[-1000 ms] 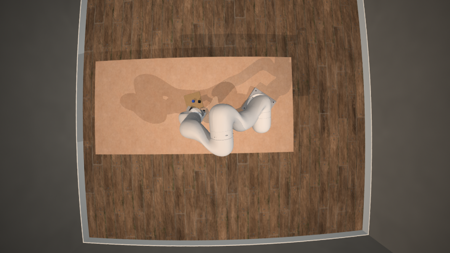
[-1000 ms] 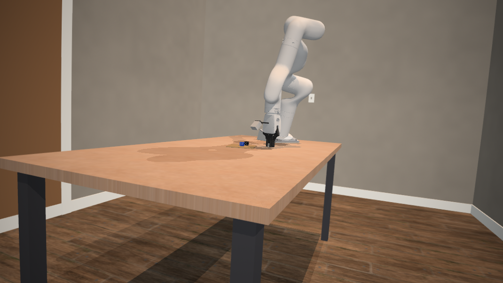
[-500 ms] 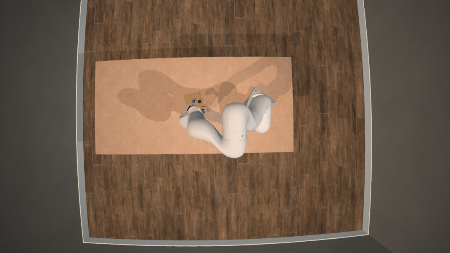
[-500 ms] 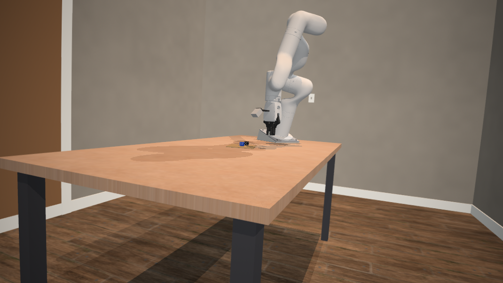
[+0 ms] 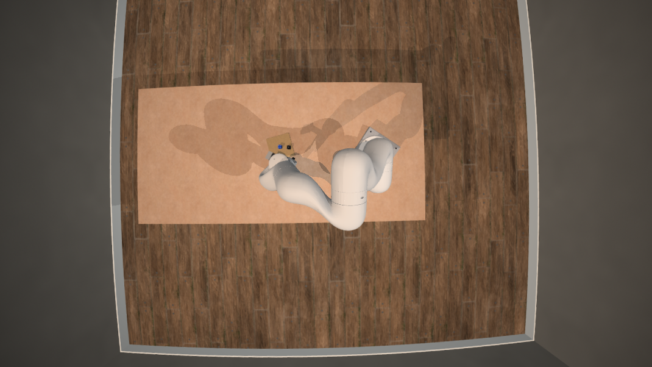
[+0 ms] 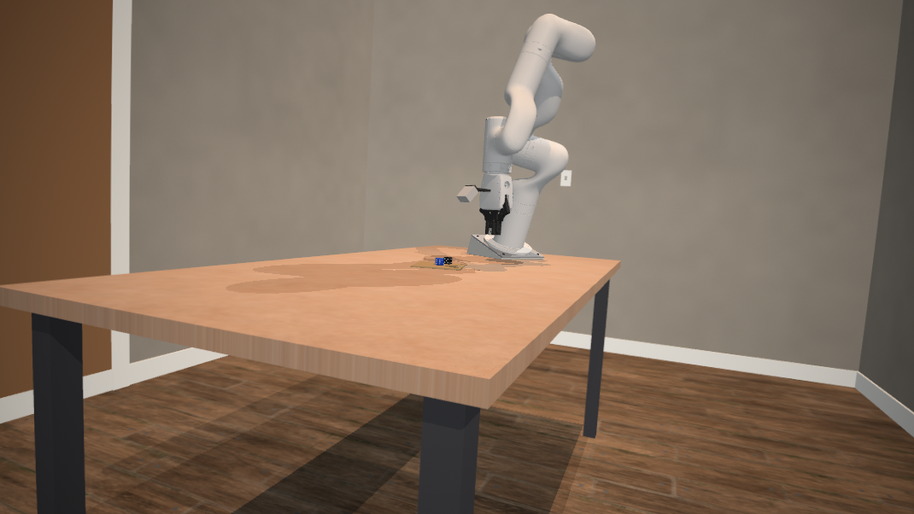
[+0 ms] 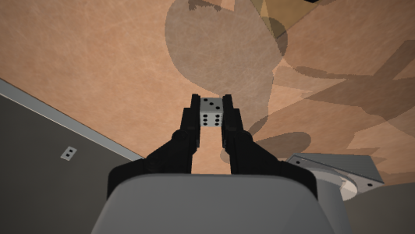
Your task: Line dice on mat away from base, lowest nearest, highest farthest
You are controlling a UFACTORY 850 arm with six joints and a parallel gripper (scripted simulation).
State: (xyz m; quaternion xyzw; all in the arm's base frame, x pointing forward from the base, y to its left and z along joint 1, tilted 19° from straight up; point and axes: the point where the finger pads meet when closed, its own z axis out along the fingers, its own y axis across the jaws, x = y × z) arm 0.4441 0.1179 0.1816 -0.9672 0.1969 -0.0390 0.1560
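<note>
Right now the blue die is 12 cm to the right of my hand, 11 cm below it and 9 cm ahead of it. The rest, counted from my hand: black die (13 cm to the right, 11 cm below, 4 cm ahead); then white die (1 cm below); then mat (12 cm to the right, 12 cm below, 9 cm ahead).
</note>
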